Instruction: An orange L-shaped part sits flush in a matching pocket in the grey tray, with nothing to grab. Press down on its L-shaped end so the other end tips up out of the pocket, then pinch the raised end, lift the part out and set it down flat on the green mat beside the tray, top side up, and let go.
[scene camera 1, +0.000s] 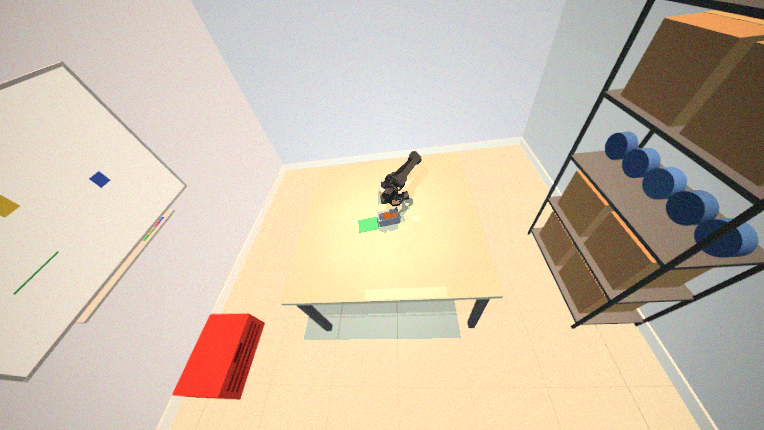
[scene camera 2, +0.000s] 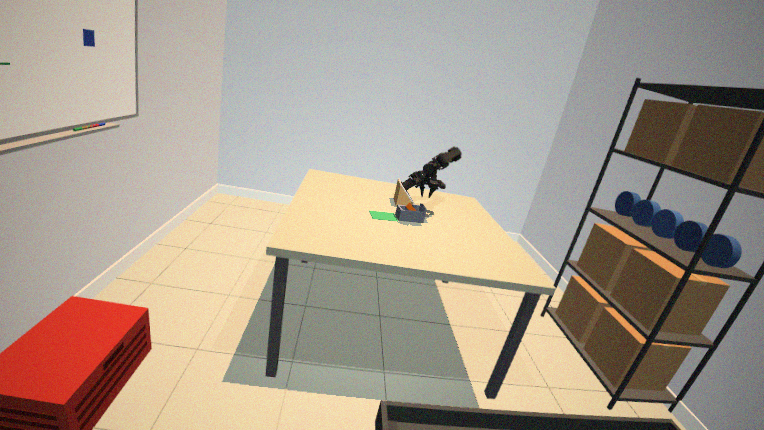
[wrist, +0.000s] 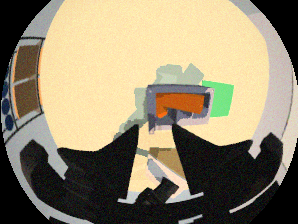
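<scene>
From the wrist camera I can see my gripper (wrist: 155, 127), and there's an orange L-shaped part (wrist: 182, 101) there too.
</scene>
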